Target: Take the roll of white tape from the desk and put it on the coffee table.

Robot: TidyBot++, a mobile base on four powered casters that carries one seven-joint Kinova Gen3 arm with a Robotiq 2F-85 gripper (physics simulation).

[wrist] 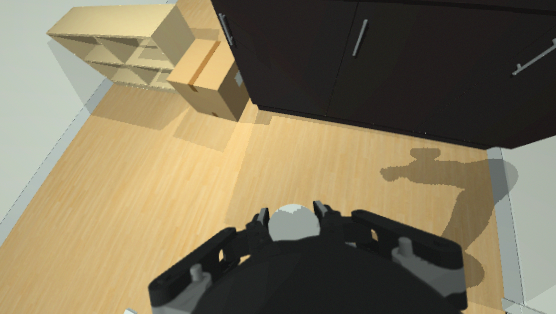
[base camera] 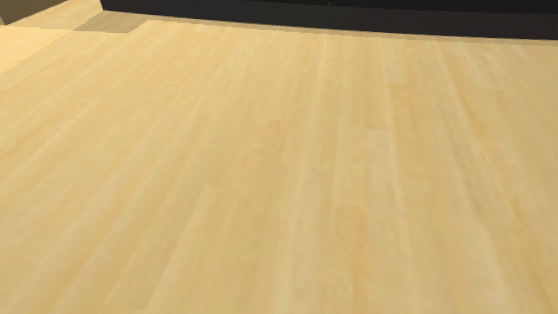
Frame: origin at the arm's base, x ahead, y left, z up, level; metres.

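Seen in the pictures: gripper, fingertip midpoint: [wrist: 291,213].
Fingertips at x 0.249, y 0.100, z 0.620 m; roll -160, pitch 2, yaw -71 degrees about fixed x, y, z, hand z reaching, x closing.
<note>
Pixels of each thing's top centre, then the offset from my fingertips to it.
- white tape at its top centre: [wrist: 294,232] 0.016 m back, 0.006 m right, 0.020 m up
- cardboard box at its top centre: [wrist: 205,61] 0.925 m ahead, 0.846 m left, 0.610 m down
The roll of white tape [wrist: 294,223] shows in the wrist view as a pale round disc between the fingertips at the lower middle. Its lower part is hidden behind the gripper's dark body. My gripper [wrist: 291,213] is shut on the roll, with one fingertip against each side, and holds it high above the wooden floor. The gripper does not show in the base camera view. Neither the desk nor the coffee table can be made out in these views.
A dark cabinet [wrist: 345,70] [base camera: 350,22] with metal handles stands ahead. In the wrist view, a cardboard box [wrist: 200,67] stands left of it, beside a low wooden shelf unit [wrist: 112,21]. Pale walls rise at left and right. The arm's shadow falls on the floor at right.
</note>
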